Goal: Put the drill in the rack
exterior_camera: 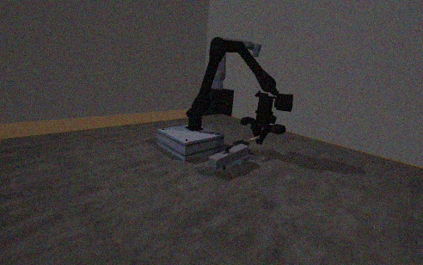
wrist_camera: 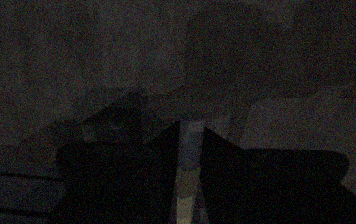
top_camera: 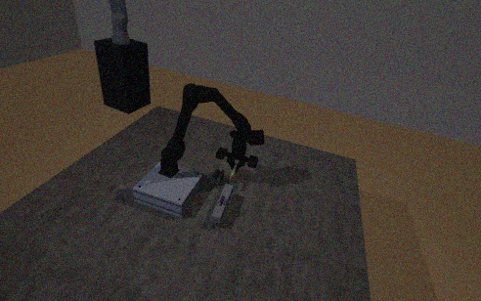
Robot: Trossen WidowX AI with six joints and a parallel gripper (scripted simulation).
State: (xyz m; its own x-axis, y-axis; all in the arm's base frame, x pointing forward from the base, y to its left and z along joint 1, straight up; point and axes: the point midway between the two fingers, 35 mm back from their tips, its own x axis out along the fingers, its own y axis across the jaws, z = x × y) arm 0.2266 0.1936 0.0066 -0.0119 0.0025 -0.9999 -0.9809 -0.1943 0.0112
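Now: gripper tip 4 cm to the left of the drill, 3 cm below it and 1 cm short of it. From my gripper tip the other things lie so: dark key: 22 cm to the right, 5 cm ahead, 1 cm above; then grey fixture block: 20 cm to the right, 4 cm ahead, 1 cm below.
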